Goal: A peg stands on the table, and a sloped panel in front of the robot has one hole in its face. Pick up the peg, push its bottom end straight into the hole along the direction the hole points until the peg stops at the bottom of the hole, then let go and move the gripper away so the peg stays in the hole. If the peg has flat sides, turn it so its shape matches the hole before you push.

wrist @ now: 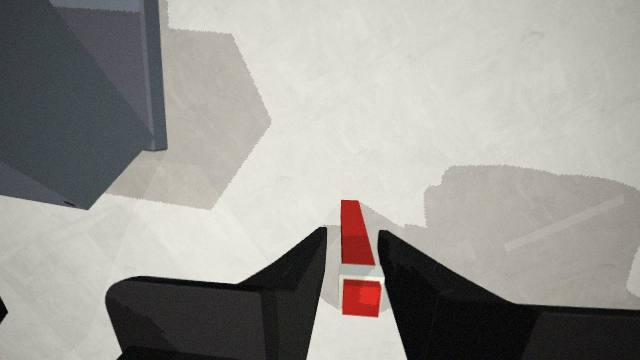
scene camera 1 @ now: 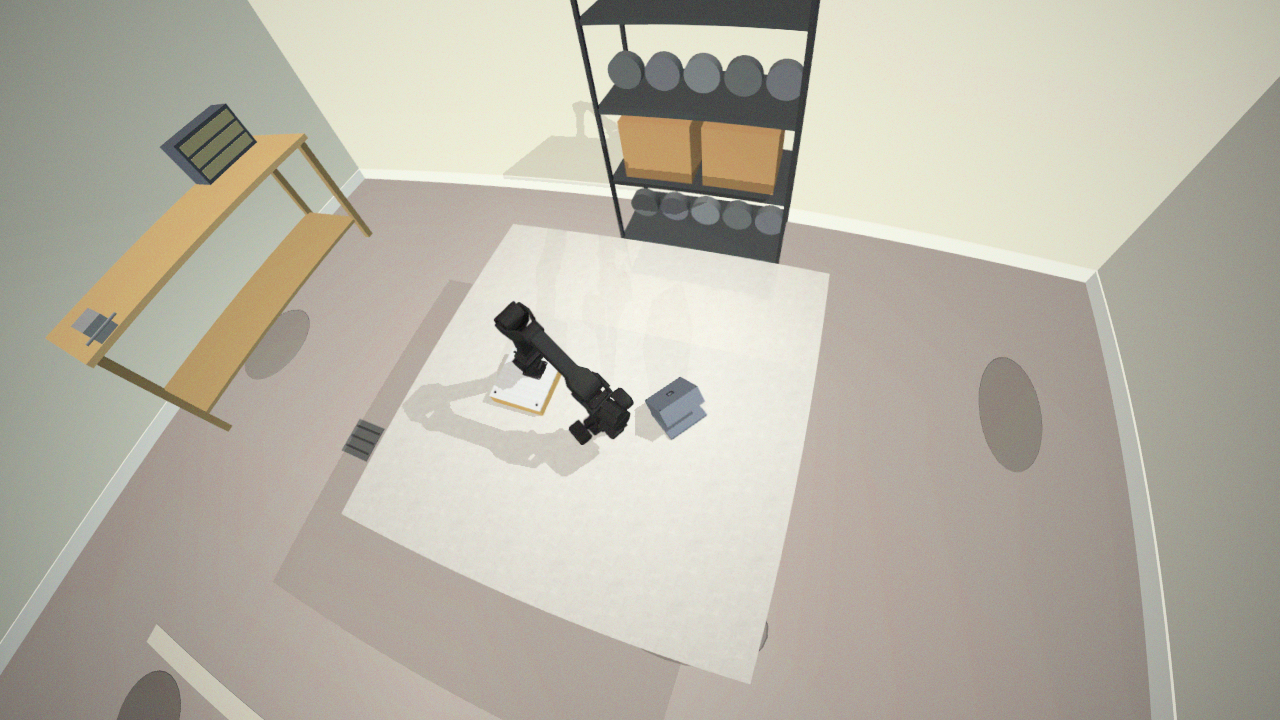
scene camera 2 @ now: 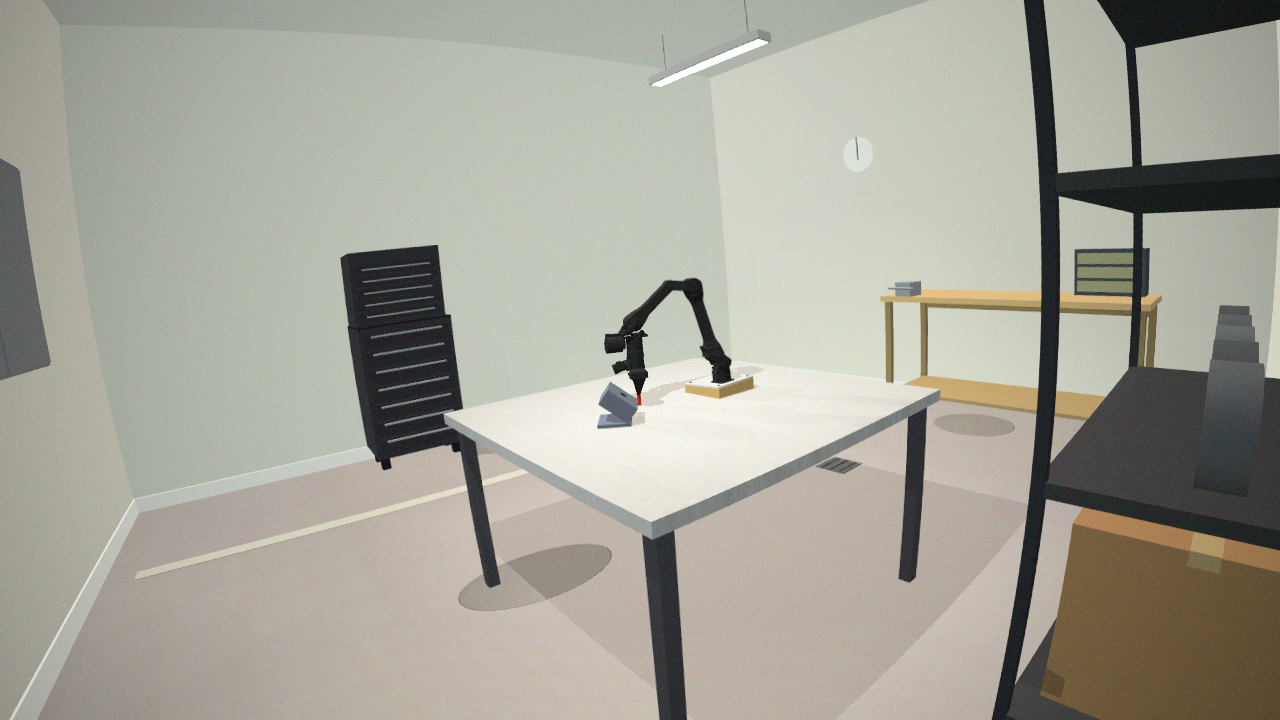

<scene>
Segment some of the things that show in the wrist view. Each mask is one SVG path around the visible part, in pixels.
My gripper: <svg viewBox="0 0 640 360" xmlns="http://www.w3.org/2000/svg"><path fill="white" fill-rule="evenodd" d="M0 297L1 323L5 319L8 310ZM379 231L377 248L380 266L382 266L385 275L385 289L407 360L640 360L640 309L515 304L458 275L388 230ZM327 227L317 228L275 262L237 284L181 280L156 276L135 276L113 283L107 290L104 300L122 350L122 354L116 360L306 360L325 274Z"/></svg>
A red square peg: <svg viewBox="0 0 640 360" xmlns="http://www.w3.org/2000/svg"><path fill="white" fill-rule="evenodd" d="M341 200L341 264L339 264L338 310L342 311L342 315L375 318L381 312L385 275L382 266L375 265L359 200Z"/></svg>
</scene>
